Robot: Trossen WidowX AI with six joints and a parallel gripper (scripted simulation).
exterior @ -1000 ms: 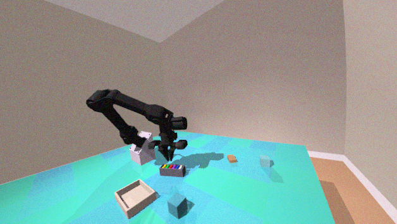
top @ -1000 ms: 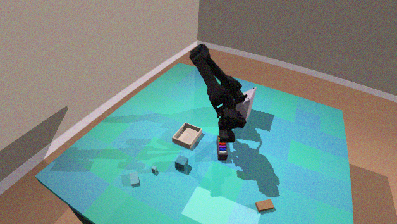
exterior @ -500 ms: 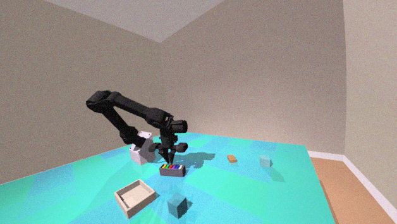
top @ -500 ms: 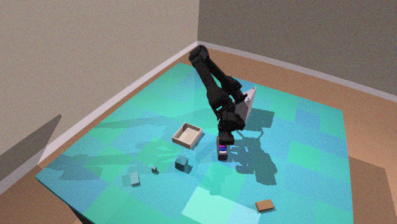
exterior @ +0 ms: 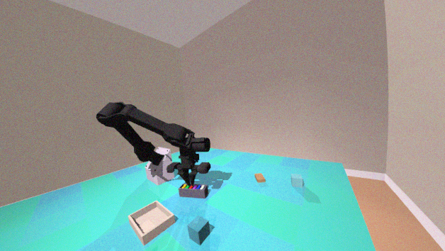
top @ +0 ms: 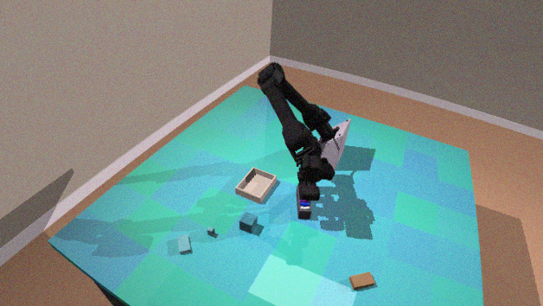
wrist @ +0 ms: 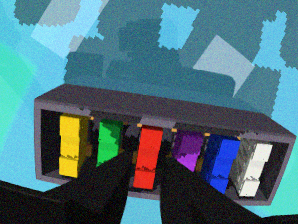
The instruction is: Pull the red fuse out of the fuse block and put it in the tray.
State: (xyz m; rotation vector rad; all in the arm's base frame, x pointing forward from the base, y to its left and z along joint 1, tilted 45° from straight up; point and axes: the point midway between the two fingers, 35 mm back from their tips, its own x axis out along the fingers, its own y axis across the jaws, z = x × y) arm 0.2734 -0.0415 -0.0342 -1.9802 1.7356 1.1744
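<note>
Now: gripper tip 20 mm above the red fuse. The rest, counted from my gripper tip: beige tray (180 mm to the right, 40 mm below); green fuse (20 mm below, 20 mm behind, 10 mm to the right); purple fuse (20 mm below, 20 mm ahead, 10 mm to the left).
</note>
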